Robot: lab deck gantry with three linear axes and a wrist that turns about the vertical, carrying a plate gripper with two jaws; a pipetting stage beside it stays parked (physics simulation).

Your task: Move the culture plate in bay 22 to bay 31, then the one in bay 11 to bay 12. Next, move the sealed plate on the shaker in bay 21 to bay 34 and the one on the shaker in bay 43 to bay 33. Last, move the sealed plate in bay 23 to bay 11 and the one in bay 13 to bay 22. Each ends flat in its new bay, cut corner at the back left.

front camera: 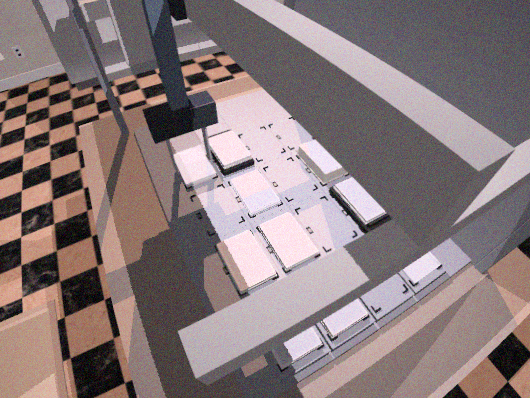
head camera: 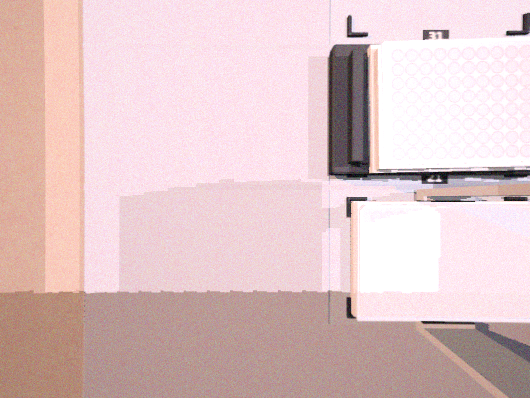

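Observation:
My gripper is low over bay 11, its jaws against the long sides of the white culture plate, and looks shut on it. The plate looks level, at deck height; its right part is cut off in the head view. Beside it, a sealed plate sits on the dark shaker in bay 21. The bay 22 plate, bay 23 plate and bay 13 plate stand in their bays. Another plate is on the bay 43 shaker.
A plate stands in bay 42. In the front row are three more plates. A pale beam crosses the front view and hides part of the deck. The bay 31 label shows above the shaker.

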